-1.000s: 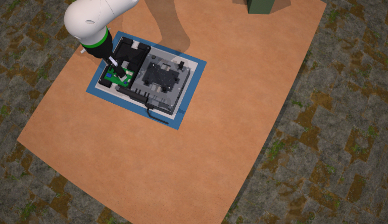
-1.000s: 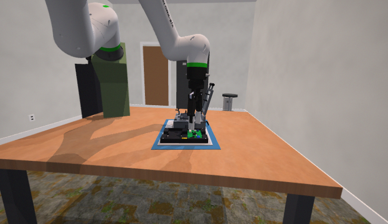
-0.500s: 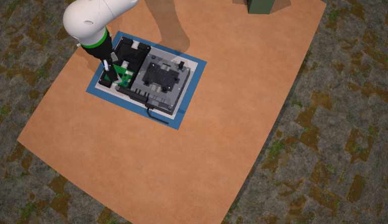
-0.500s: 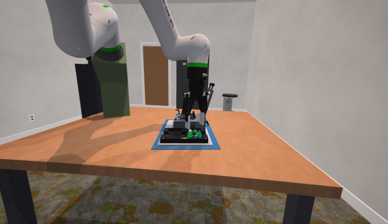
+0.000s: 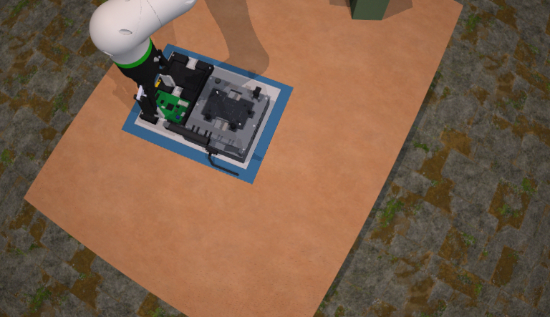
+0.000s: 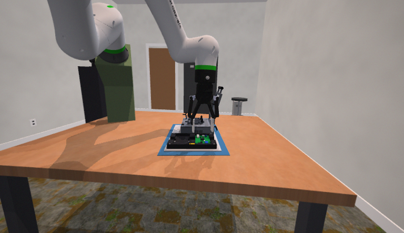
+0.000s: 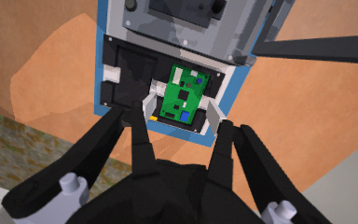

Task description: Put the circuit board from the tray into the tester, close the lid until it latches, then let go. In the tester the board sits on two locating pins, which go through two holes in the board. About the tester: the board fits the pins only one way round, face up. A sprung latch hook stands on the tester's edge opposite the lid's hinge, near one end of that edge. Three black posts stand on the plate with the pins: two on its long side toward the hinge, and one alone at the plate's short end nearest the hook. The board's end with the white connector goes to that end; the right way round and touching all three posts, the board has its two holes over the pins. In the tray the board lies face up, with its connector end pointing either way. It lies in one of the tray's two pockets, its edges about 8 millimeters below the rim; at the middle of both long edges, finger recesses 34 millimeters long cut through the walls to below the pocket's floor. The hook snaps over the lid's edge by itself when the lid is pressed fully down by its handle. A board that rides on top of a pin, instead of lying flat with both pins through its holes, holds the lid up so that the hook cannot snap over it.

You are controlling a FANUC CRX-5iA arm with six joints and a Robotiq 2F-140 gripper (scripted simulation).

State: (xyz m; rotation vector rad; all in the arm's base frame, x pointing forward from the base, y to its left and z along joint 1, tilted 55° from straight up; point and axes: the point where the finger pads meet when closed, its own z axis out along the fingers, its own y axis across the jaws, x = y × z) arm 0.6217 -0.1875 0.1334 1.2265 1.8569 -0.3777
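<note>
The green circuit board lies 7 cm below my hand. Also, from my hand: lid (8 cm ahead, 17 cm to the left, 9 cm above); pin plate (4 cm behind, 18 cm to the left, 2 cm below); latch hook (10 cm behind, 23 cm to the left).
</note>
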